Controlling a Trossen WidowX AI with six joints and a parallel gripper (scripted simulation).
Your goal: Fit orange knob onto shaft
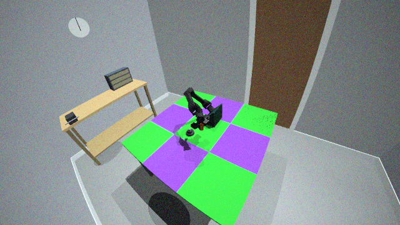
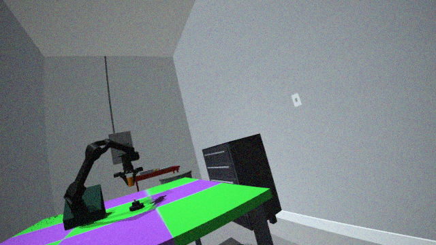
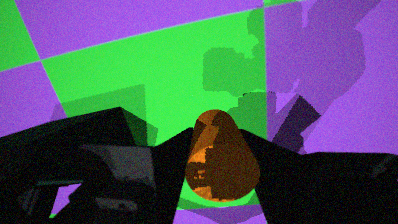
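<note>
Now: the pedestal 150 mm to the right of my gripper tip and 110 mm below it. From my gripper tip the other things lie so: orange knob 30 mm above.
</note>
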